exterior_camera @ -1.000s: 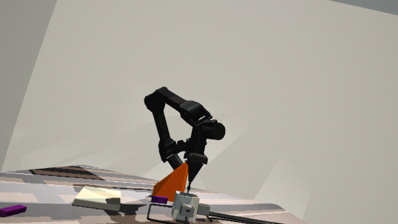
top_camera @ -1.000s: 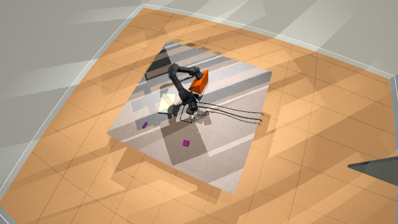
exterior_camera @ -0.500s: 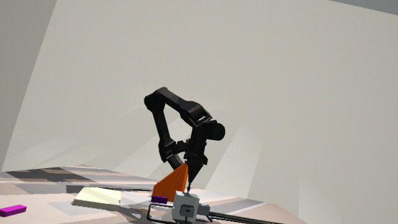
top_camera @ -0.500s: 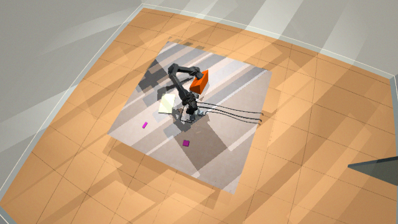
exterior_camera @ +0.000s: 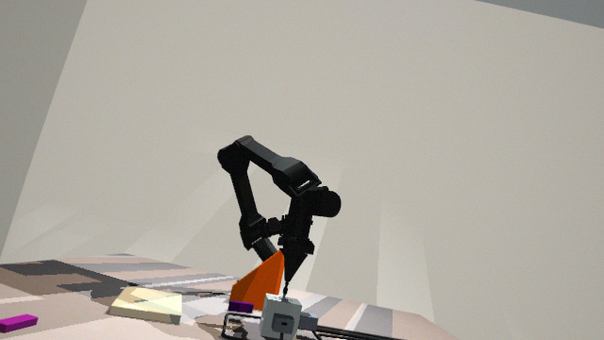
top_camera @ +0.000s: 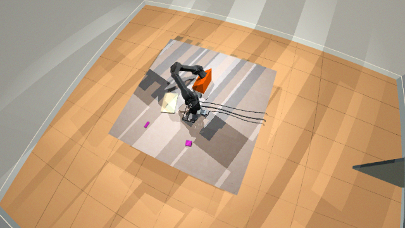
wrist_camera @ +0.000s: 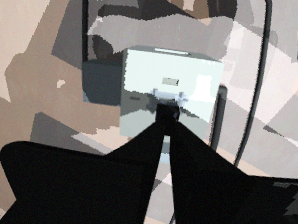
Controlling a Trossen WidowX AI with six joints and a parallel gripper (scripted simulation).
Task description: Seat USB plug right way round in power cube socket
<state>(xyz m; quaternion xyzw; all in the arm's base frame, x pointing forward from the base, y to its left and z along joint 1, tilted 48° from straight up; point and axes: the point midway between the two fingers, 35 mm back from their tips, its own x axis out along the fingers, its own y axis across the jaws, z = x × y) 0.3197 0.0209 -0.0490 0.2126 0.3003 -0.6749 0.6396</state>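
My gripper tip is now 20 mm above the dark USB plug. Round my gripper tip: cream pad 290 mm to the right, 110 mm below; then purple block 400 mm to the right, 280 mm ahead, 110 mm below.
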